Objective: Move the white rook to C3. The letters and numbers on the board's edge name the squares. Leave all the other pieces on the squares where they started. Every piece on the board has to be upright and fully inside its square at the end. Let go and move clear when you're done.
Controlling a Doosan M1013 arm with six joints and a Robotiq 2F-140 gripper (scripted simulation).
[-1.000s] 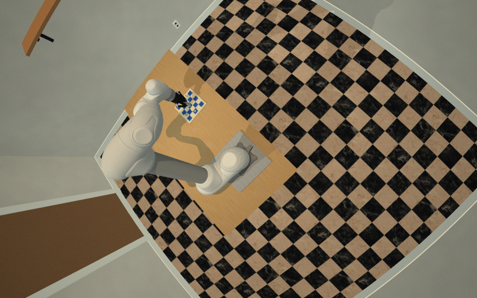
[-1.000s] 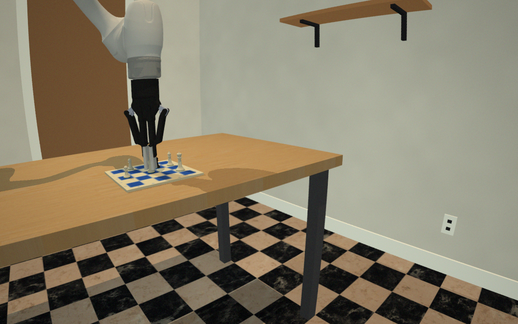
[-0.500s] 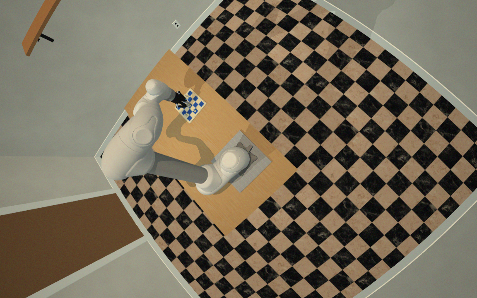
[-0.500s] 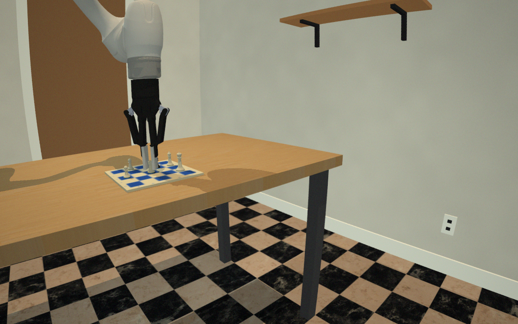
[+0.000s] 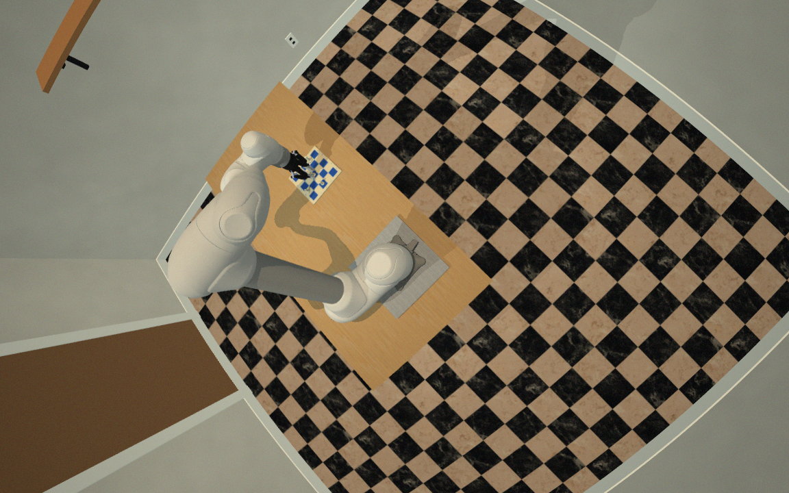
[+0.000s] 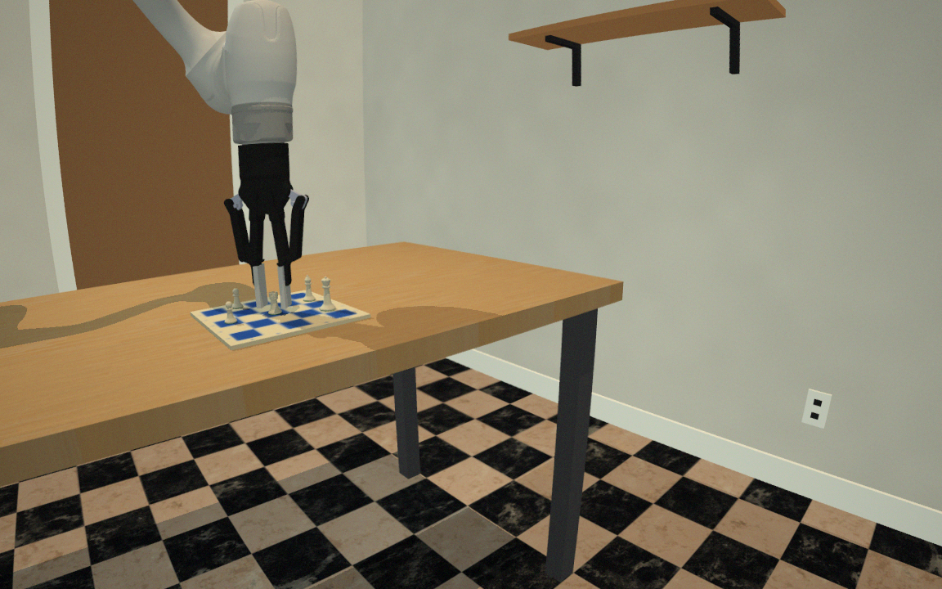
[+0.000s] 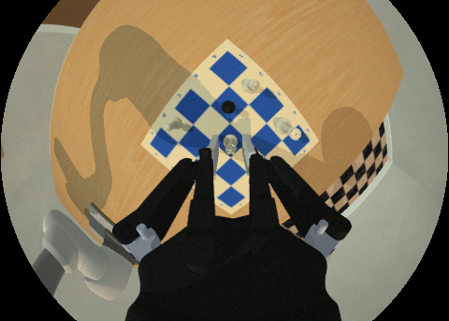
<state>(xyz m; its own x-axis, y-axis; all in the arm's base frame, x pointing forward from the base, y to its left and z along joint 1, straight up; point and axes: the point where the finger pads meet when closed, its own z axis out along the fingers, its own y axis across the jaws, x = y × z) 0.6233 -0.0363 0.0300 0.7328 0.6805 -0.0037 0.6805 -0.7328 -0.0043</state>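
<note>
The white rook is 30 mm below my hand. From my hand the other things lie so: chessboard 50 mm below; then black pawn 40 mm to the left, 40 mm ahead, 30 mm below; then tall white piece 70 mm ahead, 40 mm to the right, 20 mm below.
</note>
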